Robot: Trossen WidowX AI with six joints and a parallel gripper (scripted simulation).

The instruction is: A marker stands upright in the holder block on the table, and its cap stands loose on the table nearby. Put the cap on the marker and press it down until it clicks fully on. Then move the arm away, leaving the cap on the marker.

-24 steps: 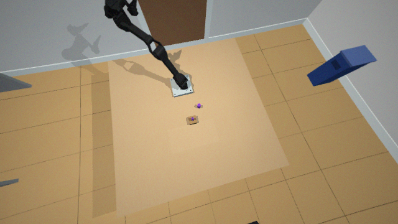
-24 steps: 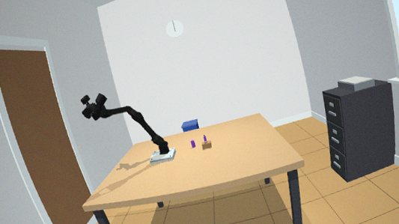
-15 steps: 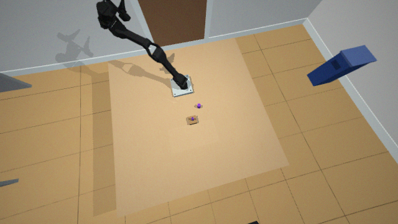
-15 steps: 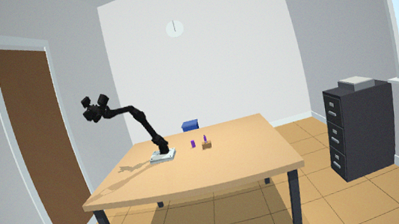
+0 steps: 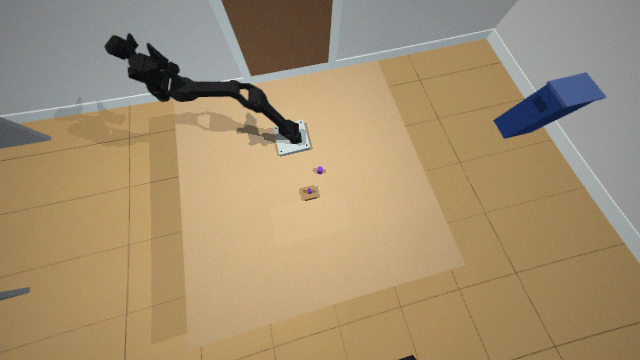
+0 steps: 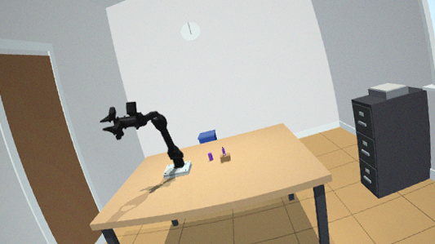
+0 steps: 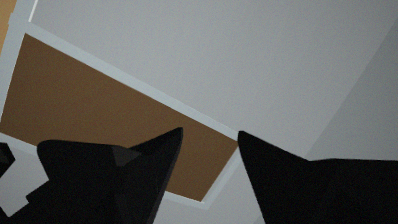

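Now: the purple cap 410 mm ahead of my gripper tip, 590 mm to the left of it and 460 mm below it. The rest, counted from my gripper tip: holder block (520 mm ahead, 520 mm to the left, 470 mm below).
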